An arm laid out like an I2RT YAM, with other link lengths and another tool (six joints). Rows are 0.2 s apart.
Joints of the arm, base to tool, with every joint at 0 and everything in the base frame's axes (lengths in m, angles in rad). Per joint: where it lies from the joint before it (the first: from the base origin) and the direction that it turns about. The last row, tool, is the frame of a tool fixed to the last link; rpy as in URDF.
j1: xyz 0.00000 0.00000 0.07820 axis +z
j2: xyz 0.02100 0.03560 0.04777 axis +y
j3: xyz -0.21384 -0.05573 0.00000 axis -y
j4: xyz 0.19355 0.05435 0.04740 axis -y
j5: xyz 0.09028 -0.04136 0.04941 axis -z
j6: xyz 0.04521 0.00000 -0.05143 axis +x
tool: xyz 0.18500 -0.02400 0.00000 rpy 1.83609 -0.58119 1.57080
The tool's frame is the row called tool.
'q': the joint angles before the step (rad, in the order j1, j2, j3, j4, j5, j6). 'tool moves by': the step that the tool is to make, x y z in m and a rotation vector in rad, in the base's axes. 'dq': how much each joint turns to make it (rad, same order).
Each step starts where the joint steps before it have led.
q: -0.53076, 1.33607, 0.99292, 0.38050, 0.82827, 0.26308
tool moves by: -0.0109, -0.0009, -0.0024, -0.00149, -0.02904, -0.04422
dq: -0.00135, -0.00042, -0.02298, 0.03522, 0.04342, 0.01749
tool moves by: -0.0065, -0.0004, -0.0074, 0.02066, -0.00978, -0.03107
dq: 0.00104, 0.00289, 0.00136, -0.02709, 0.03290, 0.03425
